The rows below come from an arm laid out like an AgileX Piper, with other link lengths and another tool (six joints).
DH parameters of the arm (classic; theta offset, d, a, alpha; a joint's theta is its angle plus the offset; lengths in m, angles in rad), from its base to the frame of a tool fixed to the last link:
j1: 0 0.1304 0 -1.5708
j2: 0.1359 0 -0.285 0
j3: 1.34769 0 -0.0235 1.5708
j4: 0 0.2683 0 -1.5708
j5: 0 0 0 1.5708
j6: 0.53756 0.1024 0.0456 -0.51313
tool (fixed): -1.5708 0.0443 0 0
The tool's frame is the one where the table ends.
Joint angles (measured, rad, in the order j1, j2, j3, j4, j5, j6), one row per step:
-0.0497 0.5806 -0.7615 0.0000 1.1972 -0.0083
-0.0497 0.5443 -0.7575 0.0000 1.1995 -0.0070
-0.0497 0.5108 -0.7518 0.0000 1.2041 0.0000
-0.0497 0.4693 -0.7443 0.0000 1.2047 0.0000
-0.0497 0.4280 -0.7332 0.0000 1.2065 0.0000
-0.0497 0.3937 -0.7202 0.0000 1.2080 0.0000
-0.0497 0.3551 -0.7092 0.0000 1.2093 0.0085
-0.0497 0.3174 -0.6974 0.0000 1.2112 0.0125
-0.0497 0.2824 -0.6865 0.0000 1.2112 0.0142
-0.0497 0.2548 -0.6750 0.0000 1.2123 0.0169
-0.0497 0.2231 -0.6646 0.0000 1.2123 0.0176
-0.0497 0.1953 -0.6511 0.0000 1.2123 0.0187
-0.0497 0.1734 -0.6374 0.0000 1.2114 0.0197
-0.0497 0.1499 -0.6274 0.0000 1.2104 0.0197
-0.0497 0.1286 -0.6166 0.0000 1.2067 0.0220
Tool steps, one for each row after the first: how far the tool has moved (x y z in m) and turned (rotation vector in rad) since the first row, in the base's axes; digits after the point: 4 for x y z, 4 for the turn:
-0.0059 0.0003 0.0021 -0.0007 -0.0300 -0.0010
-0.0115 0.0008 0.0032 0.0025 -0.0534 -0.0065
-0.0181 0.0011 0.0043 0.0009 -0.0868 -0.0064
-0.0247 0.0015 0.0039 -0.0004 -0.1151 -0.0064
-0.0301 0.0017 0.0022 -0.0013 -0.1349 -0.0063
-0.0357 0.0022 0.0014 0.0031 -0.1614 -0.0126
-0.0413 0.0026 -0.0001 0.0047 -0.1856 -0.0155
-0.0462 0.0029 -0.0015 0.0049 -0.2097 -0.0165
-0.0499 0.0032 -0.0037 0.0061 -0.2248 -0.0184
-0.0541 0.0034 -0.0054 0.0058 -0.2461 -0.0187
-0.0574 0.0036 -0.0084 0.0060 -0.2604 -0.0194
-0.0596 0.0037 -0.0116 0.0063 -0.2695 -0.0200
-0.0622 0.0039 -0.0138 0.0057 -0.2840 -0.0199
-0.0640 0.0040 -0.0159 0.0068 -0.2983 -0.0214

